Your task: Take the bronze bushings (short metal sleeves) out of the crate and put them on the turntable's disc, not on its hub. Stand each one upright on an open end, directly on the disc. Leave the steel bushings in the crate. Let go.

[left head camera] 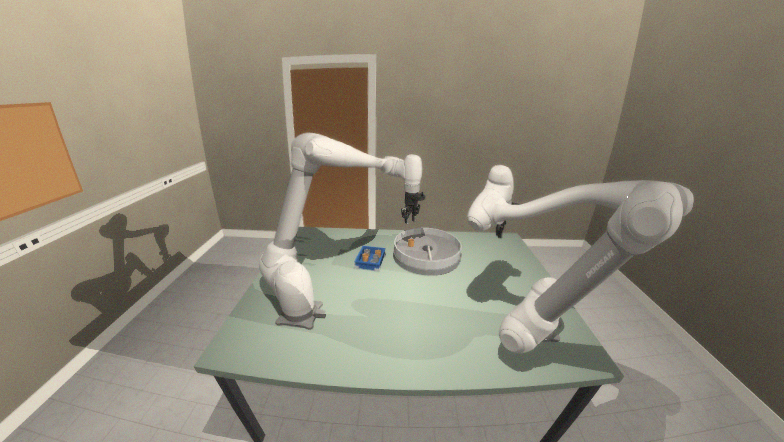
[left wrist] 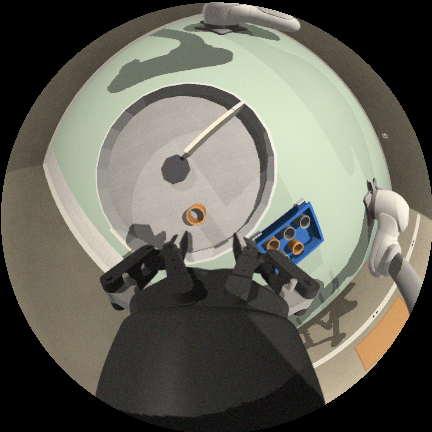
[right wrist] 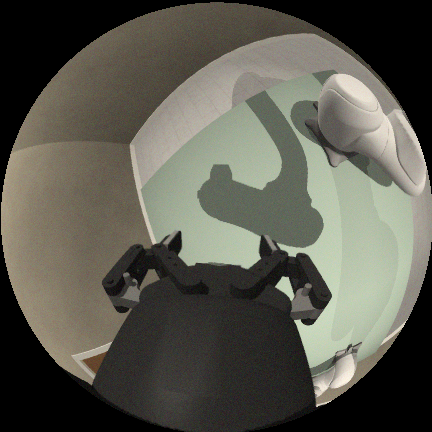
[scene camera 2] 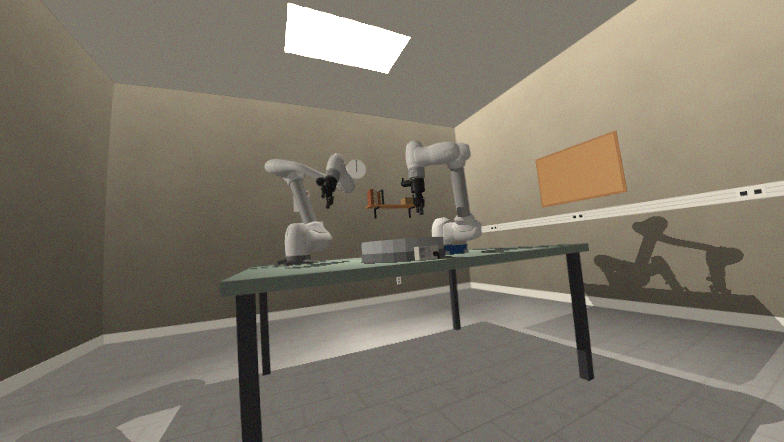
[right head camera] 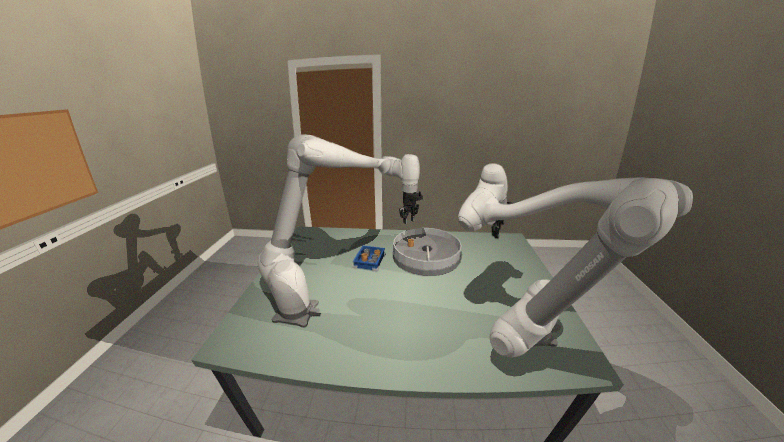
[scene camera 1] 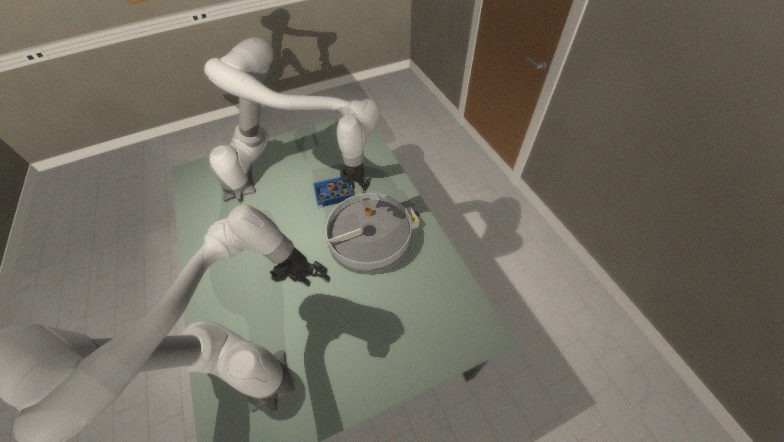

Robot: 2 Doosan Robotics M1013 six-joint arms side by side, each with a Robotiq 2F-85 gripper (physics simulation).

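A bronze bushing (left head camera: 410, 242) (scene camera 1: 368, 211) (left wrist: 203, 218) stands upright on the turntable's grey disc (scene camera 1: 384, 247) (left wrist: 150, 125), apart from the dark hub (left wrist: 175, 169). The blue crate (left head camera: 366, 266) (scene camera 1: 317, 198) (left wrist: 320, 239) holds two bronze bushings, one (left wrist: 302, 248) beside the other (left wrist: 269, 245), and several steel bushings; two of these show clearly in the left wrist view, and a third is partly hidden by a finger. My left gripper (left head camera: 410, 219) (scene camera 2: 420, 210) (left wrist: 209, 239) is open and empty, above the turntable's crate side. My right gripper (scene camera 1: 318, 278) (right wrist: 220, 241) is open and empty, high over the table.
A cream bar (scene camera 1: 344, 236) (left wrist: 212, 127) runs from the hub to the turntable's raised wall (left head camera: 428, 269). A small control box (scene camera 1: 414, 218) (scene camera 2: 425, 253) sits at the turntable's outside. The crate stands close beside the turntable on the green table (left head camera: 406, 340).
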